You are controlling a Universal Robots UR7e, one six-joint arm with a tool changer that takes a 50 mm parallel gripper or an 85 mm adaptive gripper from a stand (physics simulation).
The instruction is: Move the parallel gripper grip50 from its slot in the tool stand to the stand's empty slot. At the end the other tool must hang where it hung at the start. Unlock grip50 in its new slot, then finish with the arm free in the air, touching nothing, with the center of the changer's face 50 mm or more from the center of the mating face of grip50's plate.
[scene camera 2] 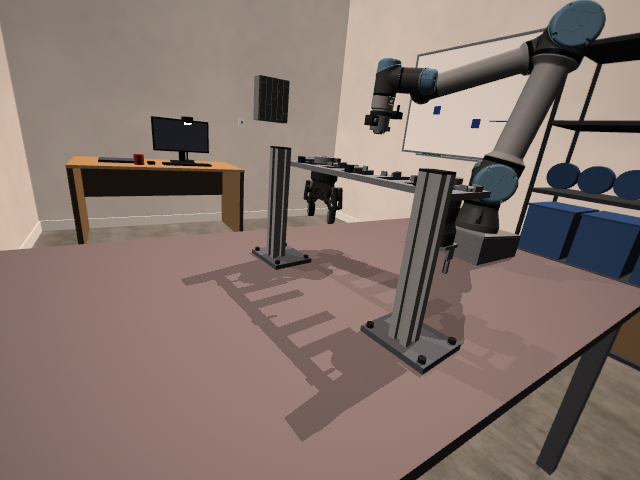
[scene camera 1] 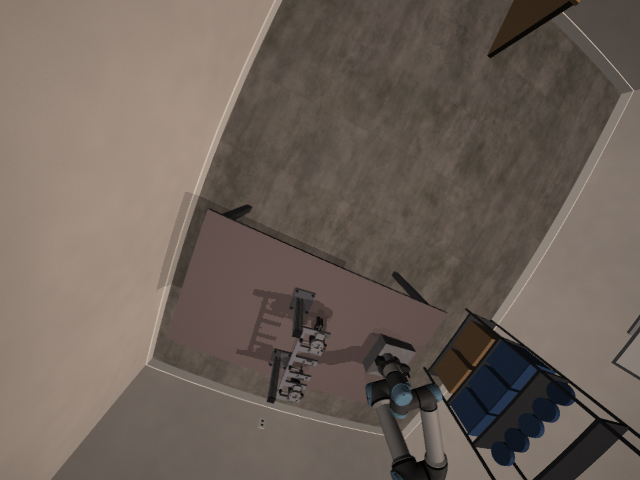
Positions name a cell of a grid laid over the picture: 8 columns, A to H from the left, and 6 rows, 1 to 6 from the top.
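Observation:
A tool stand (scene camera 2: F5) is there for me to see, and scene camera 1 shows that stand too (scene camera 1: D4). I also see an adaptive gripper (scene camera 2: E3), as well as a parallel gripper grip50 (scene camera 2: F4).

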